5 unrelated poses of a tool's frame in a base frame.
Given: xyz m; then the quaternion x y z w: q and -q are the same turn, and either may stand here.
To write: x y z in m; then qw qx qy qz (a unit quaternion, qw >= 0). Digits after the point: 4 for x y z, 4 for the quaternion.
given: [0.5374 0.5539 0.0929 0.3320 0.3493 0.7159 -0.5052]
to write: [0.5374 0.5539 0.0929 0.5052 -0.3320 -0.3493 -0.7159]
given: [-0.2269 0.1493 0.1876 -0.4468 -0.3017 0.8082 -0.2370]
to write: [-0.2269 0.1493 0.1876 0.2370 0.4468 0.3017 -0.8082]
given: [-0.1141 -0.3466 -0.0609 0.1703 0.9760 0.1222 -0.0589]
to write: [-0.1141 -0.3466 -0.0609 0.0589 -0.1703 -0.9760 -0.1222]
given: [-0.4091 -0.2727 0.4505 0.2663 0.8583 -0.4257 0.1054]
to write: [-0.4091 -0.2727 0.4505 0.1054 0.2663 0.8583 -0.4257]
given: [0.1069 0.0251 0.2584 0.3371 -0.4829 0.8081 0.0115]
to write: [0.1069 0.0251 0.2584 0.0115 0.3371 -0.4829 0.8081]
